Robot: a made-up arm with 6 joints. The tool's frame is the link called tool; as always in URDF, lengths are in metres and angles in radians. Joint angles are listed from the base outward.
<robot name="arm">
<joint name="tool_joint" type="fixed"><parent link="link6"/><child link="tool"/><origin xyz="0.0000 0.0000 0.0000"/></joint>
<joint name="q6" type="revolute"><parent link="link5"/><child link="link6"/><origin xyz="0.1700 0.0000 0.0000"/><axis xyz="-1 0 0"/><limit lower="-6.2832" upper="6.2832"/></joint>
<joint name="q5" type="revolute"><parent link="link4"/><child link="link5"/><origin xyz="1.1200 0.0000 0.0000"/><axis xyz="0 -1 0"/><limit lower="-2.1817" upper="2.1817"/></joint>
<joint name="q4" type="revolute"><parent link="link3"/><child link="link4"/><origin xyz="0.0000 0.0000 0.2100"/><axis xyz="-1 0 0"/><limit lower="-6.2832" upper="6.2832"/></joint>
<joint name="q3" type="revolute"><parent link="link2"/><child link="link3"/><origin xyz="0.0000 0.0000 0.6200"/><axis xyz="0 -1 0"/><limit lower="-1.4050" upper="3.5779"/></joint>
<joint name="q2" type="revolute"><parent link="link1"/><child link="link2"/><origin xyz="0.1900 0.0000 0.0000"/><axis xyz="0 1 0"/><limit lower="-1.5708" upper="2.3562"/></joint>
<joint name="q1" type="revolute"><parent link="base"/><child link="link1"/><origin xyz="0.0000 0.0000 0.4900"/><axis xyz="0 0 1"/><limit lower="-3.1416" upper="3.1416"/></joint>
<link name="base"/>
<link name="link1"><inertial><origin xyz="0.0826 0.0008 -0.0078"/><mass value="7.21"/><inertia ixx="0.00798" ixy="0" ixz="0" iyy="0.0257" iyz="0" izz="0.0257"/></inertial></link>
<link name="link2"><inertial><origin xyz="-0.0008 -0.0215 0.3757"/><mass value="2.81"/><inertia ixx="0.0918" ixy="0" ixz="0" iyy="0.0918" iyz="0" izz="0.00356"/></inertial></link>
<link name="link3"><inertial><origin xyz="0.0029 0.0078 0.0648"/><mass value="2.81"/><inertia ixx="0.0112" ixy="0" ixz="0" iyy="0.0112" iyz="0" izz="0.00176"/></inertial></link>
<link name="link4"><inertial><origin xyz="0.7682 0.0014 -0.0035"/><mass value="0.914"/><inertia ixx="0.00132" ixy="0" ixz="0" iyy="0.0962" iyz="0" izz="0.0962"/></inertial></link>
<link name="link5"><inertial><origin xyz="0.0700 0.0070 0.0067"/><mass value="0.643"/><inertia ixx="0.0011" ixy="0" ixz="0" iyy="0.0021" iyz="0" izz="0.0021"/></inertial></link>
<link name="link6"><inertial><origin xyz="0.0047 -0.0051 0.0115"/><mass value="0.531"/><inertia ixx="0.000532" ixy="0" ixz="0" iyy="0.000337" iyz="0" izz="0.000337"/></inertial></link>
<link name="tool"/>
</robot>
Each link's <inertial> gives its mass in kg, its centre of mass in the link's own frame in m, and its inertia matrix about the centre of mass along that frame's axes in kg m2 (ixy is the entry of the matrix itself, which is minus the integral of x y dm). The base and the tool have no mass. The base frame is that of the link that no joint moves.
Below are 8 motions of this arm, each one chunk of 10 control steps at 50 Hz.
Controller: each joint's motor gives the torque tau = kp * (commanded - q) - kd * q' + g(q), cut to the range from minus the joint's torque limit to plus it. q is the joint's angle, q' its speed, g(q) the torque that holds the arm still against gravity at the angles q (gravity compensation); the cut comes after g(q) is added. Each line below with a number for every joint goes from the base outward.
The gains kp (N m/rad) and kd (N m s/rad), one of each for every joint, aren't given. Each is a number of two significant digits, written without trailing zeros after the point. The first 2 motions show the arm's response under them.
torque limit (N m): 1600 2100 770 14 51 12
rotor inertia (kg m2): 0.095 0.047 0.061 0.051 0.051 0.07
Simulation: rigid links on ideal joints. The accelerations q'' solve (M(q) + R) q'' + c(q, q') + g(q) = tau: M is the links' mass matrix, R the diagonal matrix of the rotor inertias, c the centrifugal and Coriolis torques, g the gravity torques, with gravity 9.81 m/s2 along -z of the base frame. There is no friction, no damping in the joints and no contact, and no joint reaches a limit. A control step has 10 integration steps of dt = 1/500 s. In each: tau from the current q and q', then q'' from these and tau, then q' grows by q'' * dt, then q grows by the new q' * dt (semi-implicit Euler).
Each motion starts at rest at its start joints. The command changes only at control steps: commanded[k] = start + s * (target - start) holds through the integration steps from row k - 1 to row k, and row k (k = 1, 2, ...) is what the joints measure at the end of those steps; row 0 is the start. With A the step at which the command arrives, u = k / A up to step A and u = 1 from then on. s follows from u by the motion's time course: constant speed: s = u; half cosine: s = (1 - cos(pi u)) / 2; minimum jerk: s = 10 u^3 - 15 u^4 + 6 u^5; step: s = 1 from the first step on.
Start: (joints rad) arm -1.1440 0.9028 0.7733 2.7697 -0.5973 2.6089
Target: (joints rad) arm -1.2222 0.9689 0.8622 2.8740 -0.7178 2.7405
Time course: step
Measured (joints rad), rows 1 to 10:
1: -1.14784 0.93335 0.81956 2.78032 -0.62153 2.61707
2: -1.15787 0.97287 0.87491 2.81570 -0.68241 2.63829
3: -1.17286 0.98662 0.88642 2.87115 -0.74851 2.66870
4: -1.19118 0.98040 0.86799 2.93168 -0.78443 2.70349
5: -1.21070 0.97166 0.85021 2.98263 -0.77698 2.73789
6: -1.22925 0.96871 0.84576 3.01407 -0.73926 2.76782
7: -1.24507 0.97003 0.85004 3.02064 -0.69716 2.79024
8: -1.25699 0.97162 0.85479 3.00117 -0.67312 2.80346
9: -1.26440 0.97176 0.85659 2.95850 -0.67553 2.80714
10: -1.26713 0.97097 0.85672 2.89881 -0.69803 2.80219
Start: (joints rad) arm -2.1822 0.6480 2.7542 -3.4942 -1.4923 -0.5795
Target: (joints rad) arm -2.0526 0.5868 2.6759 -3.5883 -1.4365 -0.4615
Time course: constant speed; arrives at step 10
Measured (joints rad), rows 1 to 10:
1: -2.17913 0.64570 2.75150 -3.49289 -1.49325 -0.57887
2: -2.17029 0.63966 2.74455 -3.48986 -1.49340 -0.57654
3: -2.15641 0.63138 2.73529 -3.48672 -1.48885 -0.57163
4: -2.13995 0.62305 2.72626 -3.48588 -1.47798 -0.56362
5: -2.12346 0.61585 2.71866 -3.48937 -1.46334 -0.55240
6: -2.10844 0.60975 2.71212 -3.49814 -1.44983 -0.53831
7: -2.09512 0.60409 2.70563 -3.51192 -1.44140 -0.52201
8: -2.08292 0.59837 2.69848 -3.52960 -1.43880 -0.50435
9: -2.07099 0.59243 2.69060 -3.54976 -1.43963 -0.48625
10: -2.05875 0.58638 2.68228 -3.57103 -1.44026 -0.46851
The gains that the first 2 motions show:
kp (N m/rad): 2000 4200 780 17 86 22
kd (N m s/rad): 40 46 15 0.27 0.79 0.54
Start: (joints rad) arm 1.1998 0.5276 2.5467 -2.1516 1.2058 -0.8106
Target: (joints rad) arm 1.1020 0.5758 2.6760 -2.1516 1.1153 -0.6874
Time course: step
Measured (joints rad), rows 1 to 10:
1: 1.17264 0.55143 2.58061 -2.15850 1.16851 -0.80294
2: 1.12805 0.58756 2.63392 -2.17145 1.10889 -0.78323
3: 1.09422 0.60511 2.66693 -2.18604 1.07777 -0.75505
4: 1.07949 0.59900 2.67407 -2.20094 1.08575 -0.72285
5: 1.08120 0.58174 2.67003 -2.21390 1.11113 -0.69110
6: 1.09126 0.56768 2.67046 -2.22113 1.12823 -0.66362
7: 1.10129 0.56293 2.68038 -2.21841 1.12728 -0.64303
8: 1.10670 0.56517 2.69478 -2.20307 1.11491 -0.63064
9: 1.10724 0.56910 2.70607 -2.17550 1.10325 -0.62663
10: 1.10496 0.57127 2.71009 -2.13920 1.09988 -0.63018

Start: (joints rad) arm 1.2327 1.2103 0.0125 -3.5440 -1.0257 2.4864
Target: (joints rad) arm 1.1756 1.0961 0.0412 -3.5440 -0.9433 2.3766
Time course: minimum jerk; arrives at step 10
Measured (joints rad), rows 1 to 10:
1: 1.23267 1.21001 0.01222 -3.54393 -1.02525 2.48633
2: 1.23240 1.20787 0.01021 -3.54342 -1.02188 2.48578
3: 1.23142 1.20128 0.00456 -3.54207 -1.01133 2.48376
4: 1.22908 1.18844 -0.00495 -3.53997 -0.99075 2.47890
5: 1.22472 1.16974 -0.01567 -3.53789 -0.96159 2.46984
6: 1.21795 1.14775 -0.02298 -3.53694 -0.93011 2.45577
7: 1.20882 1.12612 -0.02233 -3.53798 -0.90520 2.43685
8: 1.19791 1.10822 -0.01110 -3.54115 -0.89503 2.41438
9: 1.18625 1.09607 0.01037 -3.54579 -0.90363 2.39070
10: 1.17501 1.08957 0.03851 -3.55050 -0.92865 2.36867

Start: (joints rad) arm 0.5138 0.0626 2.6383 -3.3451 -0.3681 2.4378
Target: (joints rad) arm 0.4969 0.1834 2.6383 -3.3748 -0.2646 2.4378
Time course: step
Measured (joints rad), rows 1 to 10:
1: 0.51014 0.09881 2.67681 -3.34649 -0.34510 2.43808
2: 0.50282 0.15985 2.73028 -3.34700 -0.31572 2.43943
3: 0.49596 0.20105 2.74545 -3.34481 -0.30411 2.44191
4: 0.49216 0.20926 2.71403 -3.34153 -0.30121 2.44474
5: 0.49188 0.19699 2.65832 -3.34010 -0.28750 2.44685
6: 0.49384 0.18413 2.60721 -3.34314 -0.25509 2.44738
7: 0.49622 0.18225 2.57710 -3.35189 -0.21493 2.44595
8: 0.49769 0.19036 2.56686 -3.36582 -0.18619 2.44273
9: 0.49794 0.20065 2.56649 -3.38306 -0.18051 2.43828
10: 0.49746 0.20635 2.56797 -3.40129 -0.19555 2.43330

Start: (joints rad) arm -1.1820 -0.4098 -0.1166 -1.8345 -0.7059 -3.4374
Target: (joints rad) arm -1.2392 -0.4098 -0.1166 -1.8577 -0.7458 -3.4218
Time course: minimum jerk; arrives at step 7
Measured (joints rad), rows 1 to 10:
1: -1.18230 -0.40979 -0.11660 -1.83440 -0.70654 -3.43737
2: -1.18439 -0.40975 -0.11658 -1.83375 -0.71086 -3.43711
3: -1.19061 -0.40968 -0.11656 -1.83205 -0.72249 -3.43626
4: -1.20214 -0.40963 -0.11660 -1.82956 -0.74064 -3.43449
5: -1.21751 -0.40970 -0.11673 -1.82771 -0.75822 -3.43171
6: -1.23288 -0.40990 -0.11694 -1.82863 -0.76549 -3.42819
7: -1.24403 -0.41010 -0.11712 -1.83410 -0.75714 -3.42449
8: -1.24905 -0.41011 -0.11714 -1.84435 -0.73771 -3.42120
9: -1.24898 -0.40981 -0.11703 -1.85794 -0.71896 -3.41873
10: -1.24617 -0.40934 -0.11702 -1.87238 -0.71163 -3.41725

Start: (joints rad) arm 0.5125 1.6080 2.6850 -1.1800 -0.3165 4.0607
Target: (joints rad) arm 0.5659 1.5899 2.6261 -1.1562 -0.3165 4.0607
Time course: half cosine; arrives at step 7
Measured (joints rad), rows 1 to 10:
1: 0.51271 1.60757 2.68437 -1.17994 -0.31617 4.06071
2: 0.51383 1.60567 2.68150 -1.17958 -0.31457 4.06074
3: 0.51687 1.60161 2.67508 -1.17855 -0.31067 4.06083
4: 0.52269 1.59589 2.66529 -1.17645 -0.30452 4.06102
5: 0.53155 1.59004 2.65377 -1.17310 -0.29788 4.06131
6: 0.54293 1.58586 2.64279 -1.16867 -0.29396 4.06165
7: 0.55546 1.58467 2.63433 -1.16366 -0.29611 4.06194
8: 0.56742 1.58642 2.62892 -1.15882 -0.30578 4.06205
9: 0.57738 1.58959 2.62524 -1.15484 -0.32100 4.06188
10: 0.58443 1.59238 2.62161 -1.15206 -0.33702 4.06138

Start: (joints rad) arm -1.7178 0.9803 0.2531 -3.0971 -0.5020 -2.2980
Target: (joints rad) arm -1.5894 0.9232 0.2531 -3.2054 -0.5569 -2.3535
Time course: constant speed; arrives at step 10
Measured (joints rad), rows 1 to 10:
1: -1.71710 0.97853 0.25093 -3.09923 -0.50274 -2.29842
2: -1.71460 0.97401 0.24591 -3.10655 -0.50457 -2.29988
3: -1.70947 0.96788 0.24034 -3.12072 -0.50728 -2.30276
4: -1.70122 0.96157 0.23660 -3.14182 -0.51101 -2.30723
5: -1.68972 0.95571 0.23566 -3.16848 -0.51629 -2.31320
6: -1.67520 0.95008 0.23708 -3.19818 -0.52347 -2.32046
7: -1.65815 0.94421 0.23994 -3.22765 -0.53224 -2.32860
8: -1.63927 0.93784 0.24353 -3.25349 -0.54169 -2.33717
9: -1.61934 0.93101 0.24752 -3.27272 -0.55079 -2.34571
10: -1.59916 0.92398 0.25173 -3.28321 -0.55888 -2.35381

